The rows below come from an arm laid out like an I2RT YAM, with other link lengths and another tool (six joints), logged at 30 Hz.
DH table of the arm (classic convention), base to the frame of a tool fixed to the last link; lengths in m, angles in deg. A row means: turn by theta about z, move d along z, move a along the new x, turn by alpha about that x. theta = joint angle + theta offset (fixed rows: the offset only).
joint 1: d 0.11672; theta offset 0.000; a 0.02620; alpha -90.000
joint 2: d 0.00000; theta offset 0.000; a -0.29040; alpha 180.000
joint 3: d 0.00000; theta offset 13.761; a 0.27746; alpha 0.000
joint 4: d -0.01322; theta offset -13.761; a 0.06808; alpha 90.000
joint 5: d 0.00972; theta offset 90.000; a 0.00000; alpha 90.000
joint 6: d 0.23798; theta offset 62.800; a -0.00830; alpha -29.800
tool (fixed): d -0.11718; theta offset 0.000; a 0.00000; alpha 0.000
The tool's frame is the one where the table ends.
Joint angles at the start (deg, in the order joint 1, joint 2, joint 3, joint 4, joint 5, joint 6):
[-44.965 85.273 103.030 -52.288 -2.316 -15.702]
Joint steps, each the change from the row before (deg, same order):
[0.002 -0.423 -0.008 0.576 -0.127 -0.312]
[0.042 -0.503 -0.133 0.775 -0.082 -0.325]
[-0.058 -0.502 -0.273 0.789 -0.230 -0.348]
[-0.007 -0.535 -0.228 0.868 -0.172 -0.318]
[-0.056 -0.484 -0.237 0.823 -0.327 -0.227]
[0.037 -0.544 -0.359 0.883 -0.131 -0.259]
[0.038 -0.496 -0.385 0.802 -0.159 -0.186]
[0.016 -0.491 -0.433 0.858 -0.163 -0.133]
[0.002 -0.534 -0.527 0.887 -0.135 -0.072]
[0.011 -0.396 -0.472 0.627 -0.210 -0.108]
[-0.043 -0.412 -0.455 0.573 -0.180 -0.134]
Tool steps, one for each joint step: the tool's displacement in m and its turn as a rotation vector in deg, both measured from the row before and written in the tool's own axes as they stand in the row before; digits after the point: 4 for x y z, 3 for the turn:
[-0.0028 0.0006 -0.0043 0.582 -0.528 -0.711]
[-0.0032 0.0007 -0.0046 0.700 -0.593 -0.798]
[-0.0024 0.0005 -0.0038 0.573 -0.566 -0.744]
[-0.0030 0.0005 -0.0045 0.697 -0.647 -0.800]
[-0.0027 0.0004 -0.0039 0.548 -0.705 -0.700]
[-0.0027 0.0007 -0.0038 0.631 -0.590 -0.728]
[-0.0022 0.0008 -0.0030 0.504 -0.550 -0.613]
[-0.0020 0.0006 -0.0029 0.520 -0.571 -0.556]
[-0.0016 0.0007 -0.0028 0.535 -0.565 -0.476]
[-0.0011 0.0008 -0.0013 0.234 -0.397 -0.401]
[-0.0007 0.0007 -0.0017 0.277 -0.334 -0.369]

